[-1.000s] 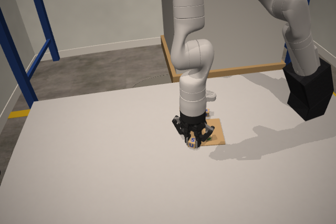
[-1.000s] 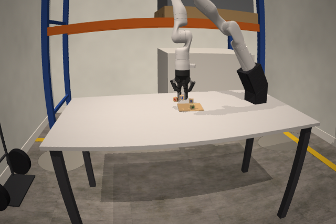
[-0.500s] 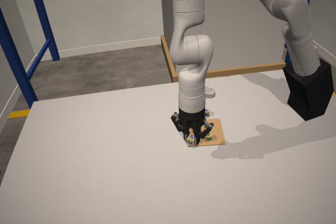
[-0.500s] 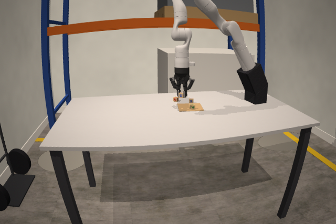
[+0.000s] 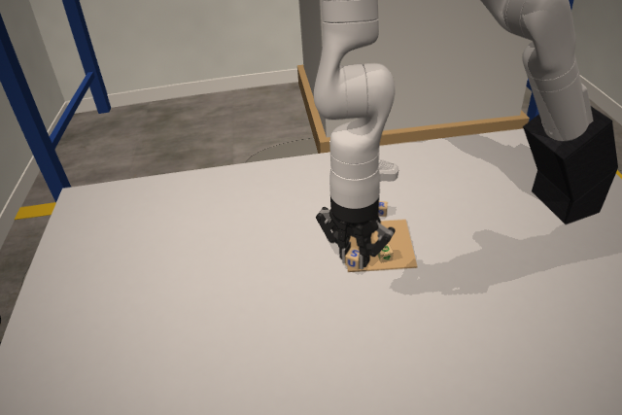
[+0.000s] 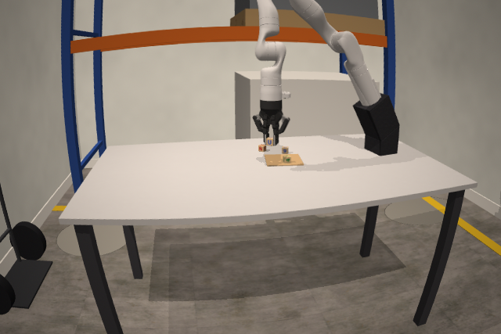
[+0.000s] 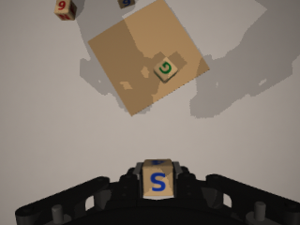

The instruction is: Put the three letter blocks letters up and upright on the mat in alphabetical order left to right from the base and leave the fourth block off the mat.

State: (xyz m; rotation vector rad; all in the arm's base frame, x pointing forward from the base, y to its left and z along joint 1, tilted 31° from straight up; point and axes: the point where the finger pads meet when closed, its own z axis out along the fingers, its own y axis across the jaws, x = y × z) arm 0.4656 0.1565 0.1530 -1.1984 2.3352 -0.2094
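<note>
Right now the tan mat is 130 mm to the right of my hand, 120 mm below it and 70 mm behind it. Round my hand: block: 10 mm below.
</note>
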